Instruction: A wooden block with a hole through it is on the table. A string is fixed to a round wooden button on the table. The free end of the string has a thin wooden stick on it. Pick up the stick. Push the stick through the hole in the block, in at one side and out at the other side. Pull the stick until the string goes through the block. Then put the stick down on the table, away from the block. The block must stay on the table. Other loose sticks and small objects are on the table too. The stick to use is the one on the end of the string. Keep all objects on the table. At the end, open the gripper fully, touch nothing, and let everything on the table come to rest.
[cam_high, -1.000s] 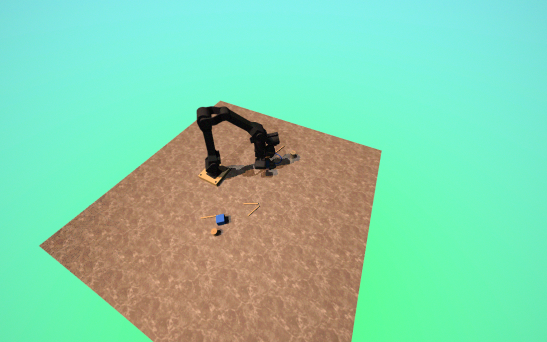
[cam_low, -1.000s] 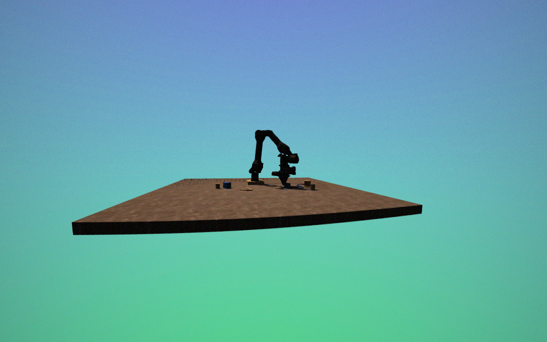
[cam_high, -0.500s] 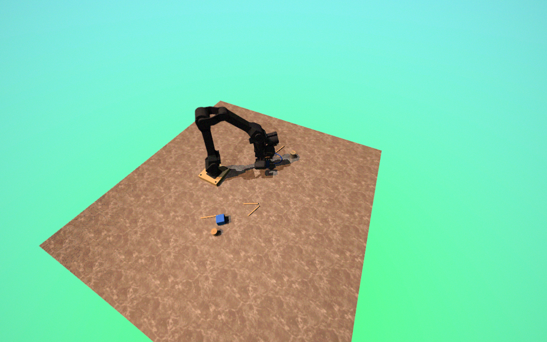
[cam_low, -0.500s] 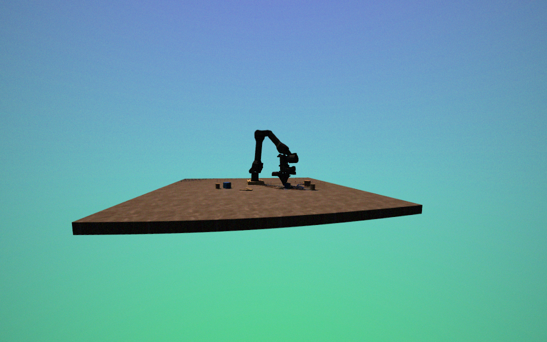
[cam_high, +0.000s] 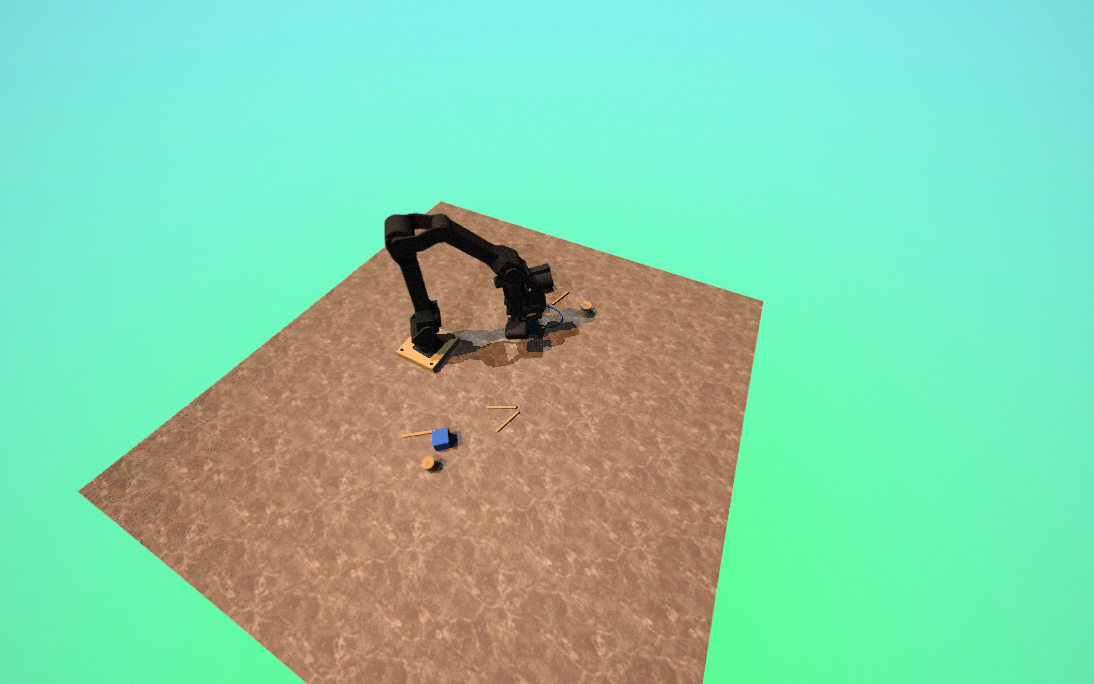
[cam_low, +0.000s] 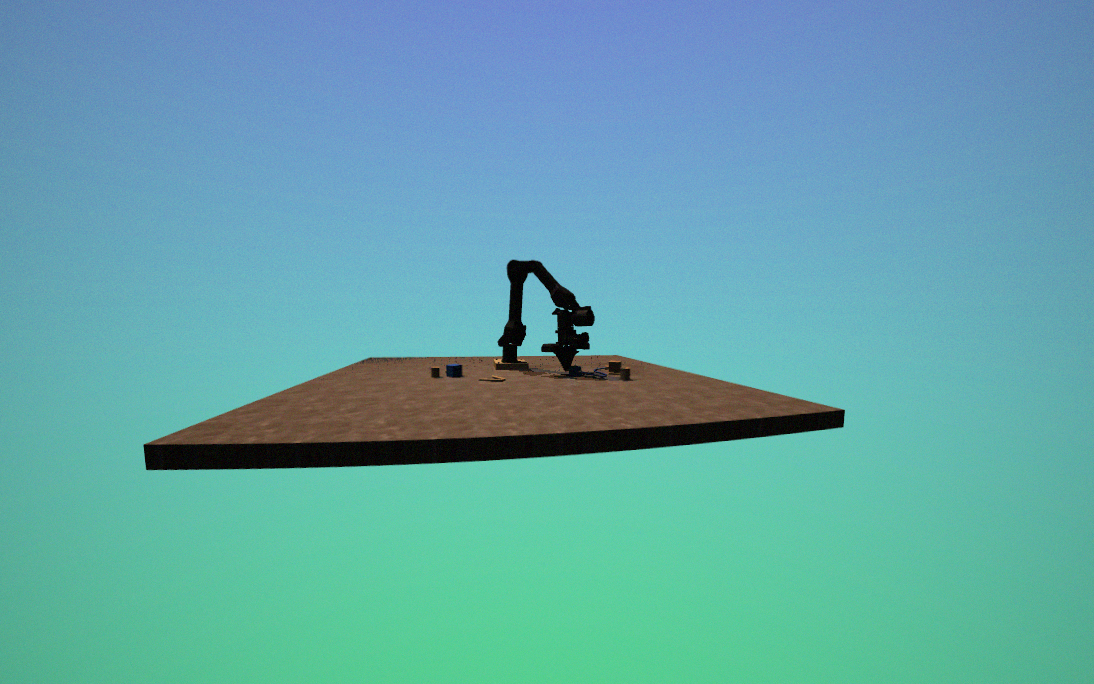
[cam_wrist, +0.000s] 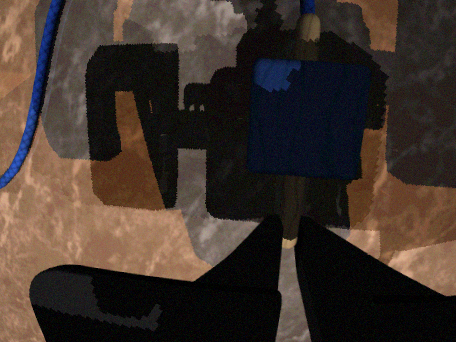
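Now: the blue block 30 mm ahead of my gripper tip, 20 mm to the left of it and 10 mm above it. The rest, counted from my gripper tip: round wooden button (190 mm to the left, 110 mm behind); small wooden cylinder (170 mm to the left, 130 mm ahead, 10 mm above).
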